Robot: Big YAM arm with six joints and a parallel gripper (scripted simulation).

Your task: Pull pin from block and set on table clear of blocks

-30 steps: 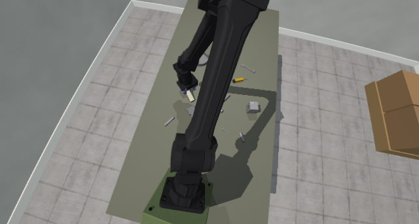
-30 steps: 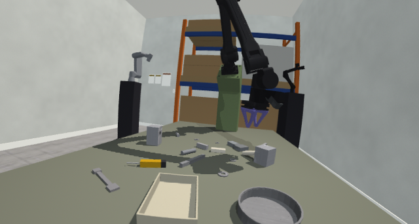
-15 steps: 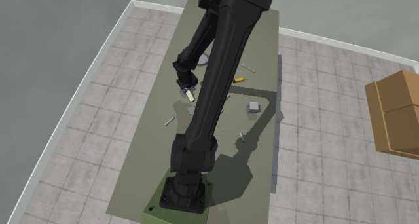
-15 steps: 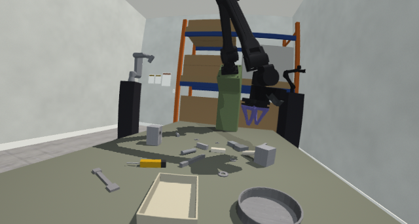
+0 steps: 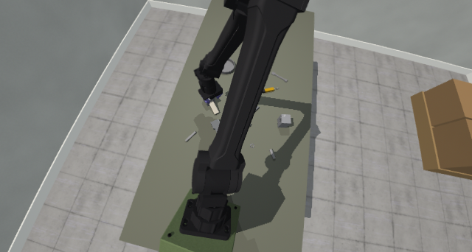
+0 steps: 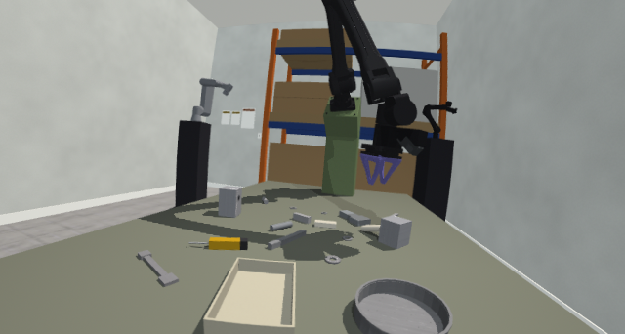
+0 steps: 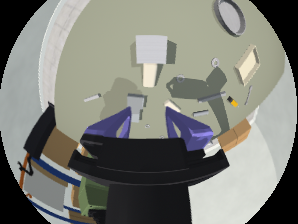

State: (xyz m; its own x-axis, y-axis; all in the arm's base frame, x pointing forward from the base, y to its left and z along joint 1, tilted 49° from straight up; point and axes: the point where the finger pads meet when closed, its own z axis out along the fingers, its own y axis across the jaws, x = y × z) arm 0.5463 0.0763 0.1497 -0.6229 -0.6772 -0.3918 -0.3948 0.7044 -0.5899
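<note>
My gripper is now 120 mm above the cream pin, 10 mm to the right of it and 10 mm short of it. Round my hand: cream tray 300 mm ahead, 240 mm to the right, 140 mm below; cream piece 140 mm below, 120 mm to the right, 40 mm behind; round grey dish 320 mm ahead, 130 mm below, 50 mm to the right.
</note>
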